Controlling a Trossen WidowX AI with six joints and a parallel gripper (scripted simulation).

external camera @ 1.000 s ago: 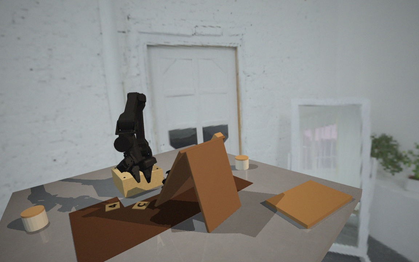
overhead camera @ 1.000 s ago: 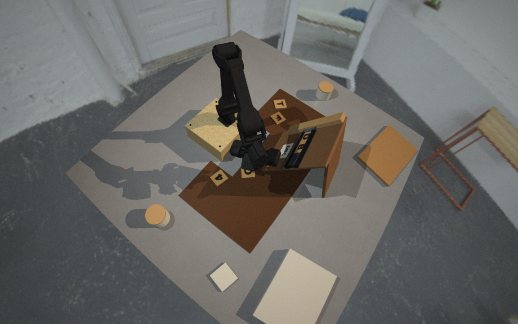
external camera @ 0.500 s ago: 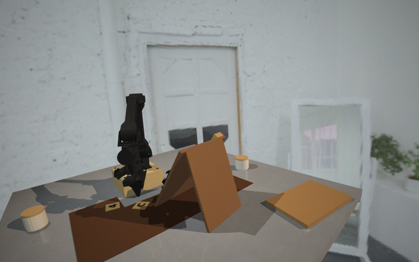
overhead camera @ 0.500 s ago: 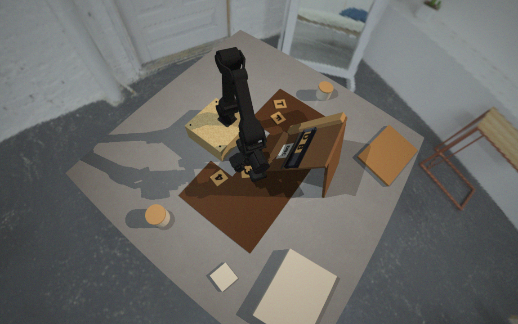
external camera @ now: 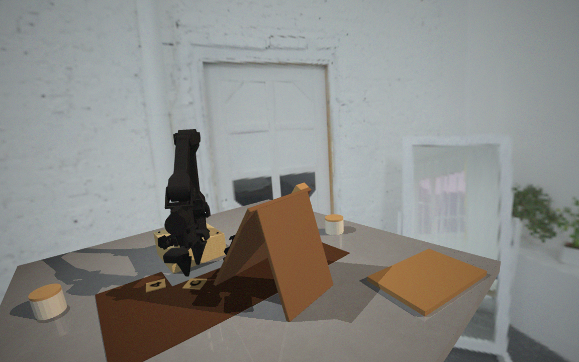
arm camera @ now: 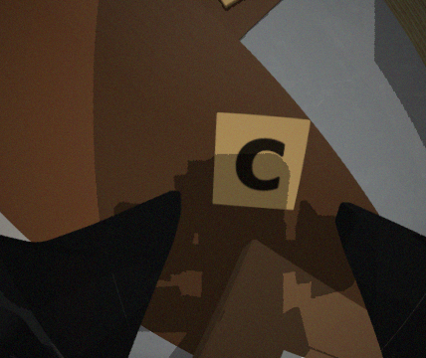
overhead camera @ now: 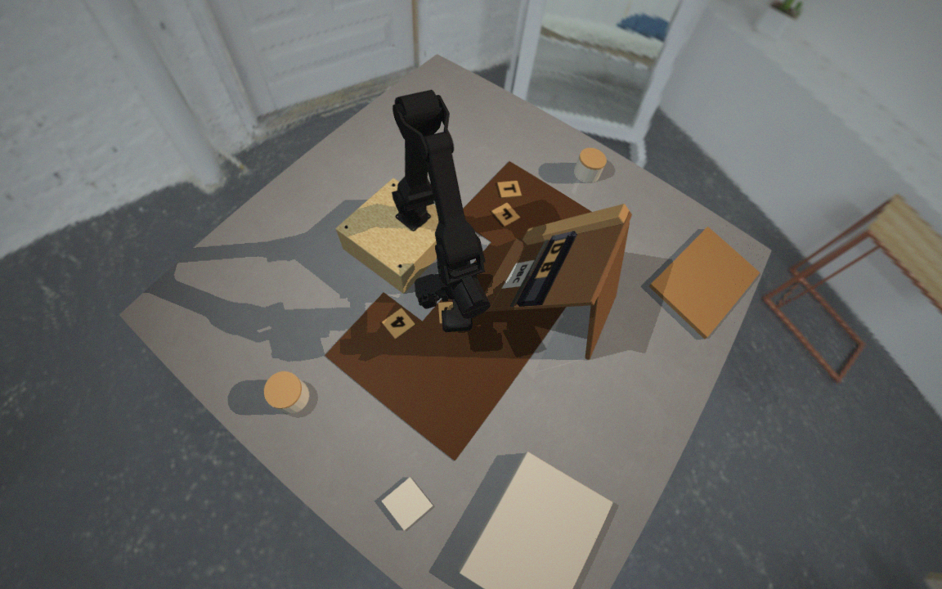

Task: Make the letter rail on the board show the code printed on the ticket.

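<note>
Right now the C tile is 5 cm below my gripper tip. Round my gripper tip: brown mat (10 cm to the left, 5 cm below, 2 cm behind); tile marked 4 (11 cm to the right, 8 cm behind, 5 cm below); white ticket (16 cm to the left, 7 cm ahead, 3 cm above).
</note>
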